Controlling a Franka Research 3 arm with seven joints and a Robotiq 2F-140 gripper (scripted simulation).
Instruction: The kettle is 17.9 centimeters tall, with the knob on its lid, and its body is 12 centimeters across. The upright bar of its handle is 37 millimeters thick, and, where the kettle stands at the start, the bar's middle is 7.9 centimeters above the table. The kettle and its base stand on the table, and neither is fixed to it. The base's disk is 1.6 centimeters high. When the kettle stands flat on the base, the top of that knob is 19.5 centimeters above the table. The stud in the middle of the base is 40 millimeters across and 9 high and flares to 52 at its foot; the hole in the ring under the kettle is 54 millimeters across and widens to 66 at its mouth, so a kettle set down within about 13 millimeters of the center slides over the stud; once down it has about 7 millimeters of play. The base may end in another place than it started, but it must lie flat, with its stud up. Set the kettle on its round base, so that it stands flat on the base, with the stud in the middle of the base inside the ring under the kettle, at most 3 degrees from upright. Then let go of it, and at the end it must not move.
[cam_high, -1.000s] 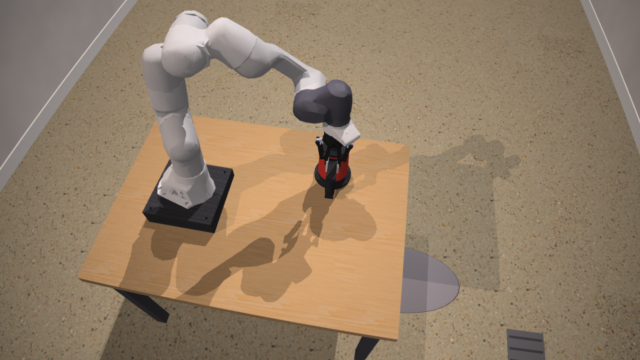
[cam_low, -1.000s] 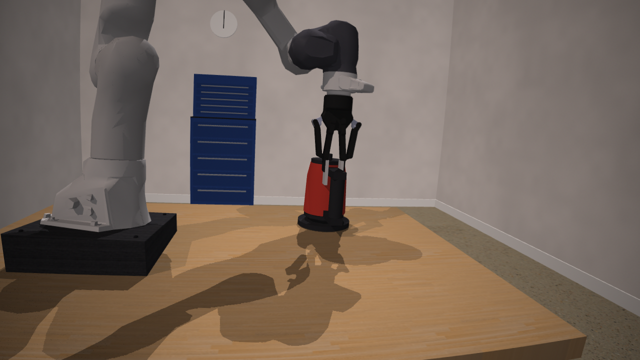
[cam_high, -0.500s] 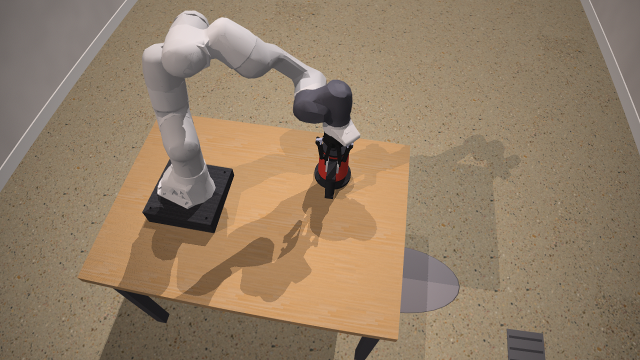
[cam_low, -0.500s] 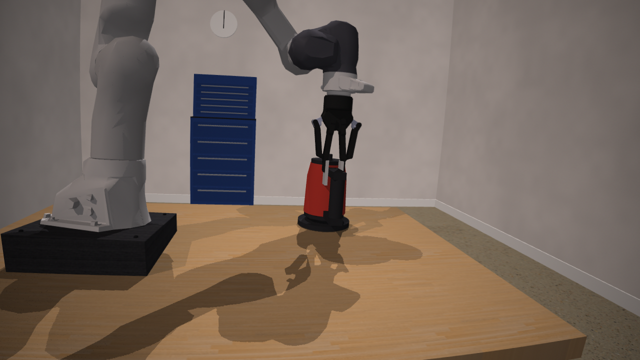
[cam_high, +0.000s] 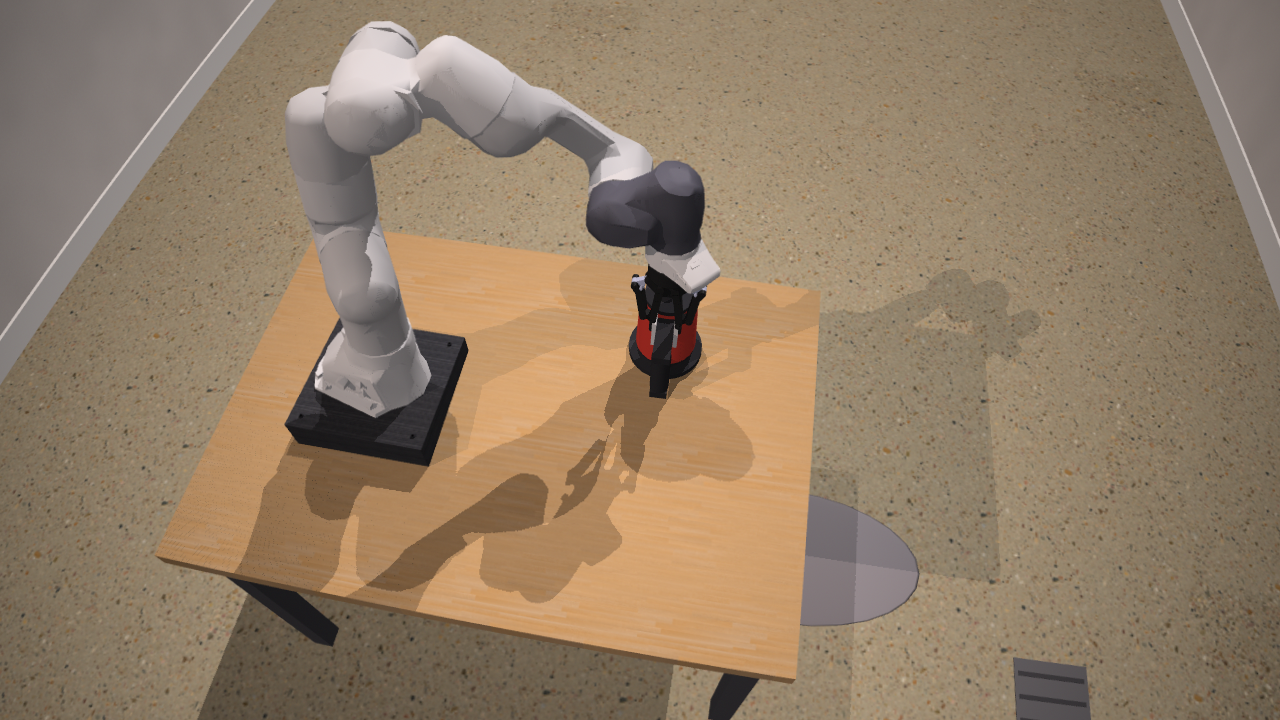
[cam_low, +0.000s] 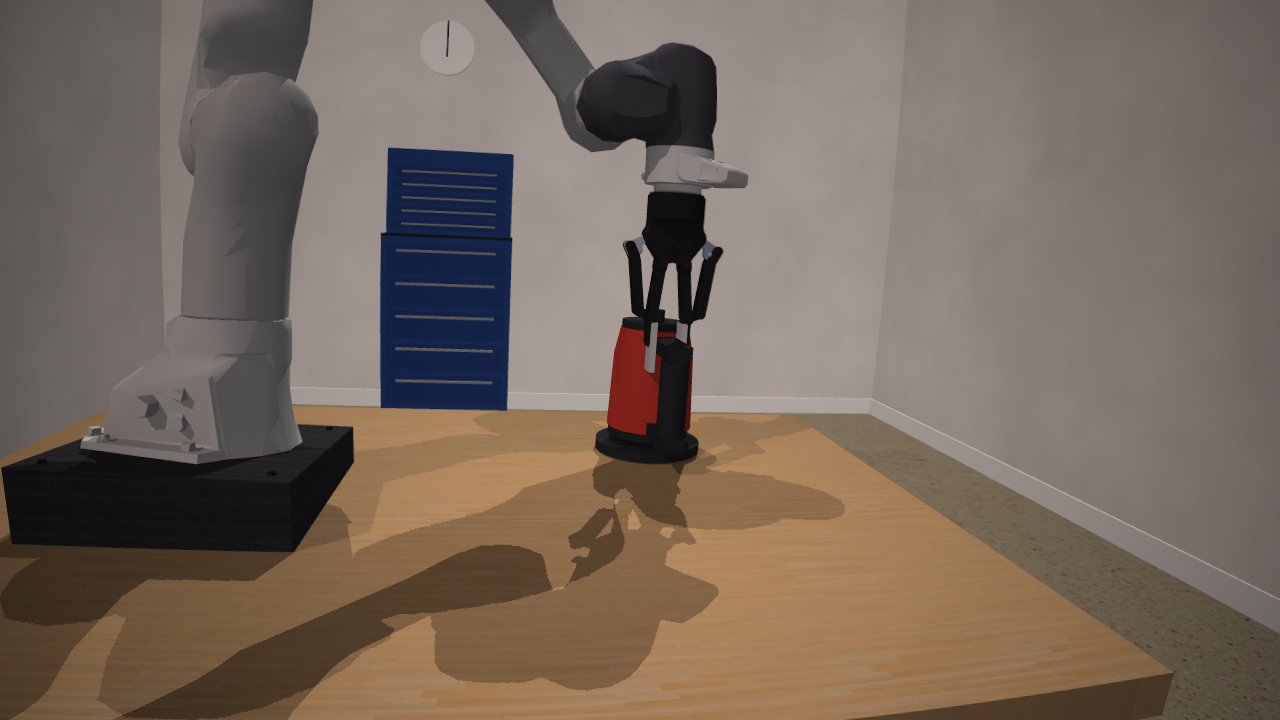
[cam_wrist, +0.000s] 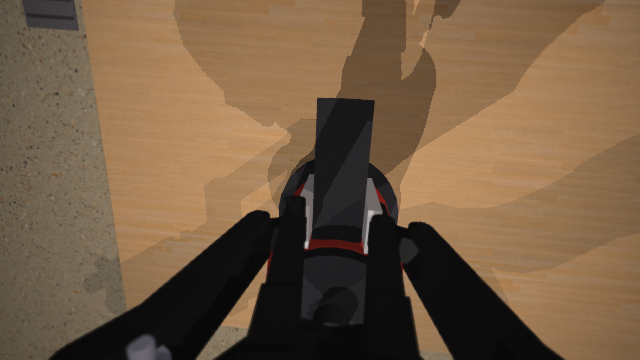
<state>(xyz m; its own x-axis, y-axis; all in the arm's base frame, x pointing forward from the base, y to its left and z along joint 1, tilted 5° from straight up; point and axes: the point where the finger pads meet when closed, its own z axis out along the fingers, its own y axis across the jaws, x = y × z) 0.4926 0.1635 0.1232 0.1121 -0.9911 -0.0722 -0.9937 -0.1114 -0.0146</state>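
My hand is 3 cm to the right of the kettle and 5 cm above it. The rest, counted from my hand: round black base 1 cm behind, 7 cm to the left, 15 cm below.
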